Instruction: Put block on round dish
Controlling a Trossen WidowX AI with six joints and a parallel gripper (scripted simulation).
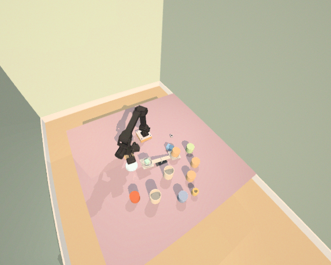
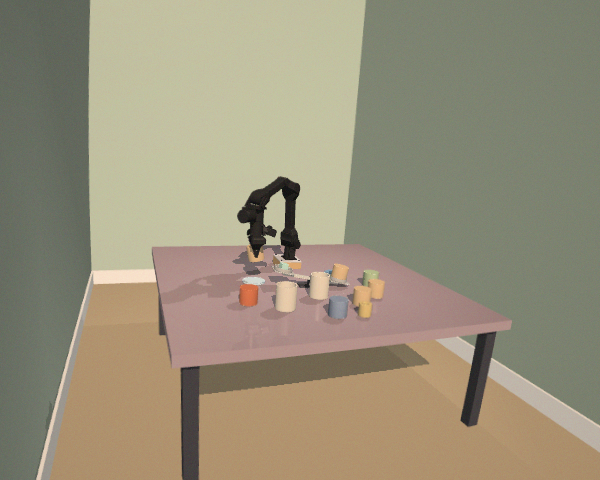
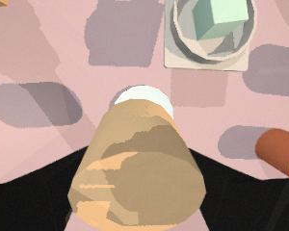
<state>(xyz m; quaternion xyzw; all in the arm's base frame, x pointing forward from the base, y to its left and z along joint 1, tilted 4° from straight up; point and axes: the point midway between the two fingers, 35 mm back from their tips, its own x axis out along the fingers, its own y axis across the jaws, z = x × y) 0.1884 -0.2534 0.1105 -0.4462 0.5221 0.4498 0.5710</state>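
My gripper tip is 100 mm to the right of the pale green block, 90 mm short of it and 30 mm above it. The rest, counted from my gripper tip: blue block: 360 mm to the left, 100 mm below, 50 mm ahead; round dish: 120 mm below, 10 mm ahead; green cup: 490 mm to the left, 160 mm ahead, 80 mm below.
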